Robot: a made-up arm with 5 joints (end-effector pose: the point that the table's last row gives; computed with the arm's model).
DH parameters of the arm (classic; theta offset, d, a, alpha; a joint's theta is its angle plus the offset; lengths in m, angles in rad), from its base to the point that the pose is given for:
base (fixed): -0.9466 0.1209 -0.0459 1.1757
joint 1: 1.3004 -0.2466 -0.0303 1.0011
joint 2: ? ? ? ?
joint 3: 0.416 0 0.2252 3.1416
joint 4: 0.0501 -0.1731 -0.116 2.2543
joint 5: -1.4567 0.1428 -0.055 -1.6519
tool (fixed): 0.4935 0.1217 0 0
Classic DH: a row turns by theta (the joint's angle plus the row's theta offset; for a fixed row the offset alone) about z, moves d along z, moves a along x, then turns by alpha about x.
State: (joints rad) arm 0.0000 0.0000 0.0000 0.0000 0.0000
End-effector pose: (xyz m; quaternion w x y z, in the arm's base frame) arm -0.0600 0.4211 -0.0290 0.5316 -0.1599 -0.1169 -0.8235
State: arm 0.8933 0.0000 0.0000 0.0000 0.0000
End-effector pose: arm -0.0327 0.2287 -0.2454 0.5374 -0.1049 -0.5223 -0.6538
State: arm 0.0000 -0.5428 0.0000 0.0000 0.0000
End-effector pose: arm -0.0451 0.4211 0.0804 0.5435 -0.3749 0.0299 -0.7505
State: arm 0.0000 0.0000 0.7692 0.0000 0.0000
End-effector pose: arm -0.0600 0.4629 -0.2296 0.4328 -0.3477 -0.4173 -0.7195
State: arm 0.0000 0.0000 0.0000 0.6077 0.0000
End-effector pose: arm -0.0600 0.4275 0.0584 0.5551 0.0064 0.1349 -0.8207
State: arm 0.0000 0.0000 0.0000 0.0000 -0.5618
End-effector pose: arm -0.1153 0.3857 0.0048 0.5787 0.1137 -0.0871 -0.8029
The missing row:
joint 2: 0.4747 -0.0238 -0.18 -1.5708
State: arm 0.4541 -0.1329 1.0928 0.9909 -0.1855
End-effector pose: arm -0.0831 0.3937 -0.3529 0.5729 -0.1339 -0.3273 -0.7394
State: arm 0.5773 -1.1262 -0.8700 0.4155 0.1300
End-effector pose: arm 0.1097 0.2809 0.1989 0.3523 -0.2837 0.3820 -0.8059
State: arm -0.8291 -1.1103 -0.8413 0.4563 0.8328
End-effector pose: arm 0.2769 0.1510 0.1891 0.2830 -0.3726 0.8634 -0.1887
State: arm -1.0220 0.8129 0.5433 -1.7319 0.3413
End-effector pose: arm 0.0609 0.3764 -0.0478 0.0809 0.7688 0.4622 0.4344
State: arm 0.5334 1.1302 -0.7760 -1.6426 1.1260
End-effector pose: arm 0.3365 0.0027 -0.1233 0.2291 0.1067 0.5185 0.8169
